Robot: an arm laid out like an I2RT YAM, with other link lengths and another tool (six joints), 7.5 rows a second.
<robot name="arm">
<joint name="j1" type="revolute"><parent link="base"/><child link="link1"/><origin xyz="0 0 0.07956" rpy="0 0 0"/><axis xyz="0 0 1"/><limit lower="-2.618" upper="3.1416"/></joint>
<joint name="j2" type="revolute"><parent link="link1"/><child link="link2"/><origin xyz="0.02 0.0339 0.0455" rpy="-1.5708 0 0"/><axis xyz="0 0 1"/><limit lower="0" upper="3.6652"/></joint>
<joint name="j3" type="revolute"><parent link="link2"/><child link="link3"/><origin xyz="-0.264 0 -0.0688" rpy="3.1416 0 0"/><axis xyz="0 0 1"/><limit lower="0" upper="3.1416"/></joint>
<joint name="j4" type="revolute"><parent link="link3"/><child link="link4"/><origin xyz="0.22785 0.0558 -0.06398" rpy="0 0 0"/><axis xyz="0 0 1"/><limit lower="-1.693" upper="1.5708"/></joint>
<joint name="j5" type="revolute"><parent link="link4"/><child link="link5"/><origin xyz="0.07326 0.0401 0.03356" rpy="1.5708 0 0"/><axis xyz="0 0 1"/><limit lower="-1.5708" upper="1.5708"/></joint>
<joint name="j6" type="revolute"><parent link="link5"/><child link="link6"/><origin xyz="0.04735 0 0.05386" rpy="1.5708 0 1.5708"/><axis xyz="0 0 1"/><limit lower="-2.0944" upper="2.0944"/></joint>
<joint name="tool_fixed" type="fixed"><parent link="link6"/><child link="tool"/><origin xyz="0.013 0.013 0.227" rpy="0 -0.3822 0.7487"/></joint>
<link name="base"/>
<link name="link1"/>
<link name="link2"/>
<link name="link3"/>
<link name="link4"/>
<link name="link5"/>
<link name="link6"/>
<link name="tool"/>
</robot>
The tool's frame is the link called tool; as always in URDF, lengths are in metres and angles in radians.
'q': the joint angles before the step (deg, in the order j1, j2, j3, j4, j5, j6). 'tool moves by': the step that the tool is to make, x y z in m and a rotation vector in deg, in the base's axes. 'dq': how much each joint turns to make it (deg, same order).
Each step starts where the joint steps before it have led.
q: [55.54 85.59 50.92 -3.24 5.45 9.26]
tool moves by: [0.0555 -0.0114 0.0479 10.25 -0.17 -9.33]
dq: [-7.00 -0.95 2.58 4.12 -1.51 6.44]
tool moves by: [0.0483 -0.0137 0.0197 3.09 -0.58 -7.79]
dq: [-3.53 3.77 5.48 0.60 2.90 3.56]
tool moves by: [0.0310 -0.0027 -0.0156 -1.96 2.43 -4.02]
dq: [-1.54 7.39 7.77 -3.69 2.02 1.49]
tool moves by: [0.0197 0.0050 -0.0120 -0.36 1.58 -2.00]
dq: [-0.74 5.51 5.36 -1.47 0.63 1.38]
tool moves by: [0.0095 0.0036 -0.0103 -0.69 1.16 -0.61]
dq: [-0.36 3.37 3.29 -1.30 0.05 0.37]
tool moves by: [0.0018 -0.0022 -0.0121 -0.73 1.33 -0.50]
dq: [-0.32 1.57 0.80 -0.78 -0.05 0.40]
